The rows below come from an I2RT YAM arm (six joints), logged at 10 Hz.
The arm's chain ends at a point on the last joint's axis. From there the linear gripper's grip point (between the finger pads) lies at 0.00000 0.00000 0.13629 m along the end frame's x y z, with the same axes.
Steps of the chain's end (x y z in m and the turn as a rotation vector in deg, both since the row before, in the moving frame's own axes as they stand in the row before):
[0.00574, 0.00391, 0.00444, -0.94, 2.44, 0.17]
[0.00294, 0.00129, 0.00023, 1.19, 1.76, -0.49]
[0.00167, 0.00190, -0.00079, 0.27, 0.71, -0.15]
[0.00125, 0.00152, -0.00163, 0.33, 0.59, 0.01]
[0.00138, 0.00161, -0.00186, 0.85, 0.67, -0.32]
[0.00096, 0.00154, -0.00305, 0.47, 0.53, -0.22]
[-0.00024, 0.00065, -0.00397, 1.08, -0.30, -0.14]
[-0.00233, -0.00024, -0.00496, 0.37, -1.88, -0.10]
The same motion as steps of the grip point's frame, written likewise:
[0.01154, 0.00615, 0.00430, -0.94, 2.44, 0.17]
[0.00711, -0.00156, 0.00014, 1.19, 1.76, -0.49]
[0.00336, 0.00126, -0.00080, 0.27, 0.71, -0.15]
[0.00265, 0.00074, -0.00164, 0.33, 0.59, 0.01]
[0.00297, -0.00042, -0.00188, 0.85, 0.67, -0.32]
[0.00222, 0.00042, -0.00306, 0.47, 0.53, -0.22]
[-0.00096, -0.00192, -0.00400, 1.08, -0.30, -0.14]
[-0.00680, -0.00112, -0.00504, 0.37, -1.88, -0.10]

